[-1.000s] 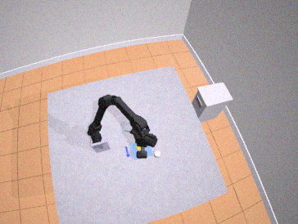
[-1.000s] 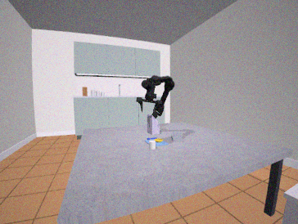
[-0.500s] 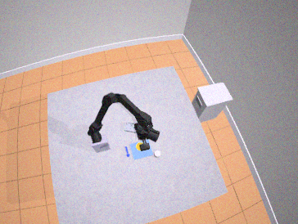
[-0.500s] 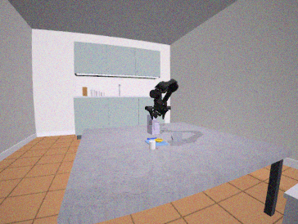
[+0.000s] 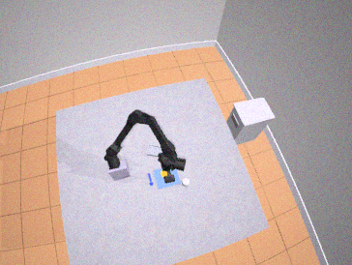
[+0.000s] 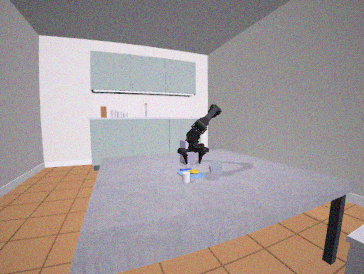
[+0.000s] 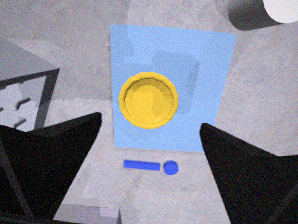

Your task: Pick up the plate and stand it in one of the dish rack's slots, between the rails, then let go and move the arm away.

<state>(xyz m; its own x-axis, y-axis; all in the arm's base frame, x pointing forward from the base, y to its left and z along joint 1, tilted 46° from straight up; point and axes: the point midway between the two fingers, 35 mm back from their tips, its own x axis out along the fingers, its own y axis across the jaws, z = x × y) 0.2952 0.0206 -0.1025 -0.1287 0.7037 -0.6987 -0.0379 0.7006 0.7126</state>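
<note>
Right now my gripper tip is 5 cm above the yellow plate. Round my gripper tip: blue spoon: 11 cm behind, 6 cm below, 2 cm to the right; white cup: 11 cm ahead, 8 cm to the right, 4 cm below; light blue mat: 6 cm below, 2 cm to the right.
</note>
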